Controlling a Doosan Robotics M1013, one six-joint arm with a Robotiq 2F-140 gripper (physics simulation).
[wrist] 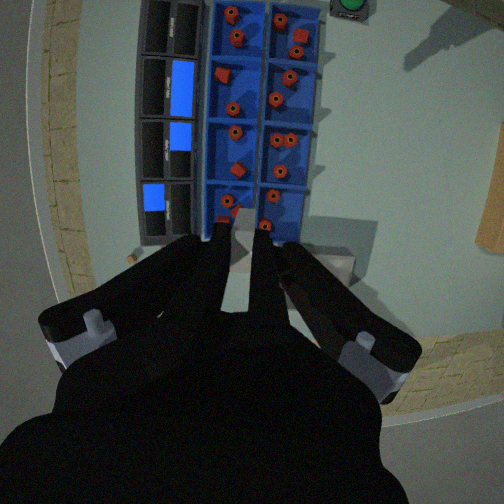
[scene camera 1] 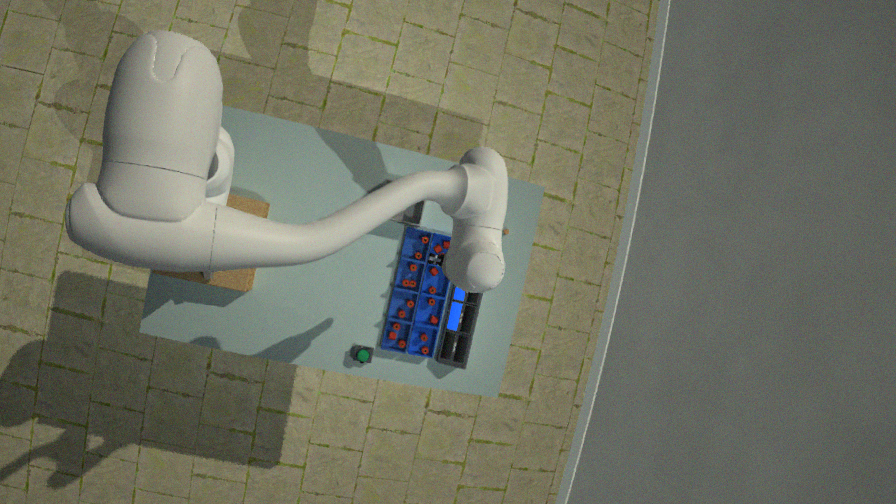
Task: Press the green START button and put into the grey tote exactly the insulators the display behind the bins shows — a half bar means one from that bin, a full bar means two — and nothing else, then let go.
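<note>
The wrist view shows my gripper [wrist: 241, 231] over the near end of the blue bins [wrist: 260, 115], which hold red insulators [wrist: 233, 108]. Its fingers are close together with a narrow gap. A grey shape fills the gap at the tips, and I see no insulator there. The grey tote [wrist: 327, 262] lies just under the fingers, mostly hidden. The display [wrist: 167, 120] shows a full bar [wrist: 181, 87] and two half bars [wrist: 180, 136] [wrist: 153, 197]. The green START button [wrist: 352, 4] is at the far end. In the scene view the gripper [scene camera 1: 436, 257] is over the bins [scene camera 1: 416, 291].
A brown block [scene camera 1: 231, 241] sits under the arm's base on the pale mat [scene camera 1: 313, 263]. A small tan cylinder [wrist: 132, 258] lies by the display's near corner. The button [scene camera 1: 362, 354] stands alone at the mat's front edge. The arm covers most of the tote [scene camera 1: 410, 214].
</note>
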